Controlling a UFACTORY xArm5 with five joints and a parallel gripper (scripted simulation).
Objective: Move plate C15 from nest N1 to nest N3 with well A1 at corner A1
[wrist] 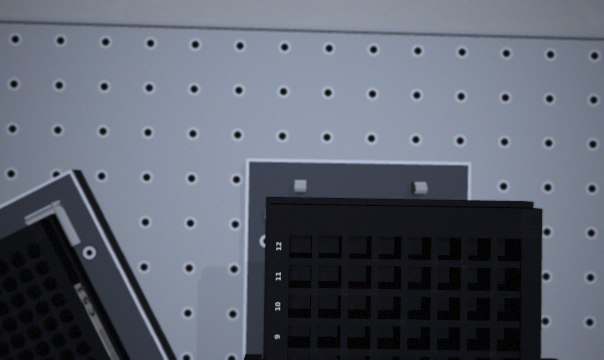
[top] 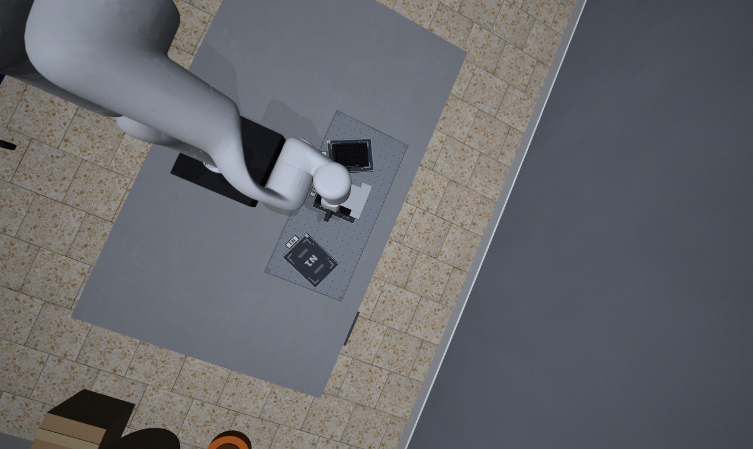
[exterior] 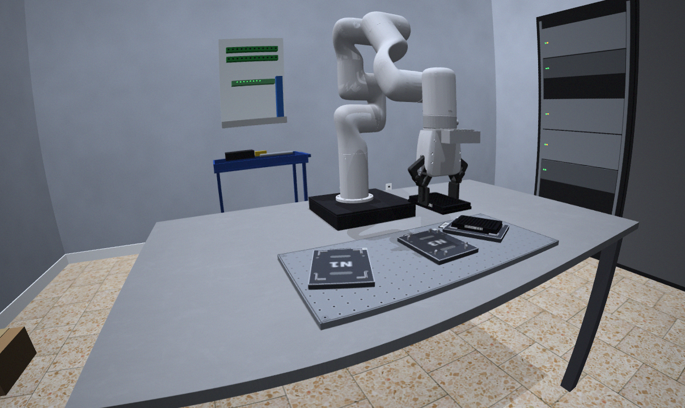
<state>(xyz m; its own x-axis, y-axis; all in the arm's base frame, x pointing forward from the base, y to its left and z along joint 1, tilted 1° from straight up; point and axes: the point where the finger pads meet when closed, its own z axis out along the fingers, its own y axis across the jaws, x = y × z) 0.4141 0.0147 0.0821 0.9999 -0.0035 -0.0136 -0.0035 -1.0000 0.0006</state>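
Right now the nest N3 is 11 cm below my hand. The rest, counted from my hand: plate C15 (1 cm below).
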